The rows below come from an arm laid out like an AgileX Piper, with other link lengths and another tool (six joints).
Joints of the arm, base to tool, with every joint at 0 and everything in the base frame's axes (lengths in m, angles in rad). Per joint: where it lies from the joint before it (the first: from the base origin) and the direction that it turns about. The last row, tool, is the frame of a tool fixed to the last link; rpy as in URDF.
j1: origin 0.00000 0.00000 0.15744 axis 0 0 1
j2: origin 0.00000 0.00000 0.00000 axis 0 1 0
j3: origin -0.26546 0.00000 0.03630 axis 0 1 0
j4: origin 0.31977 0.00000 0.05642 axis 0.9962 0 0.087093
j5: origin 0.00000 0.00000 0.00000 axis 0 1 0
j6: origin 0.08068 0.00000 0.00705 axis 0.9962 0 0.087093
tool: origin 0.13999 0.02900 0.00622 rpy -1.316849 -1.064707 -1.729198
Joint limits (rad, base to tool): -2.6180..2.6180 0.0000..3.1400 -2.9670..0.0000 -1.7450..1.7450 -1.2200..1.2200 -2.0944..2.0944
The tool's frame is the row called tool.
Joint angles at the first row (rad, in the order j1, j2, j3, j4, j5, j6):
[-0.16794 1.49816 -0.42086 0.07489 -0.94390 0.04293]
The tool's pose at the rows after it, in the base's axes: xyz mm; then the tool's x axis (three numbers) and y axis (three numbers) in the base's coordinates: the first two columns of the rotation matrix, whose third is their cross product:
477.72 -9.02 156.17 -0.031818 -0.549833 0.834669 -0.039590 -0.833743 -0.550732
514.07 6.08 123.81 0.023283 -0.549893 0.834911 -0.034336 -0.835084 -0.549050
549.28 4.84 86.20 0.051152 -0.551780 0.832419 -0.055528 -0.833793 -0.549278
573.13 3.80 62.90 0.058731 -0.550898 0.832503 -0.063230 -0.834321 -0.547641
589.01 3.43 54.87 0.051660 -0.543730 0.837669 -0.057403 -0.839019 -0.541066
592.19 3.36 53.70 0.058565 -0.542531 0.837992 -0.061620 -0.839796 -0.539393
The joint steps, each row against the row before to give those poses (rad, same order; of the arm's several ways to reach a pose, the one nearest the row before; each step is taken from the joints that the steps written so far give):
[0.11464 0.13059 -0.14115 -0.00275 -0.00121 -0.00001]
[0.03203 0.18756 -0.14449 -0.00319 0.00001 0.00001]
[-0.00001 0.19034 -0.15562 0.00275 0.00031 0.00001]
[0.00003 0.12244 -0.11392 0.00312 0.00188 -0.00310]
[-0.00002 0.06548 -0.07484 -0.00008 -0.00046 -0.00833]
[0.00000 0.00545 -0.01434 0.00093 0.01682 -0.00318]

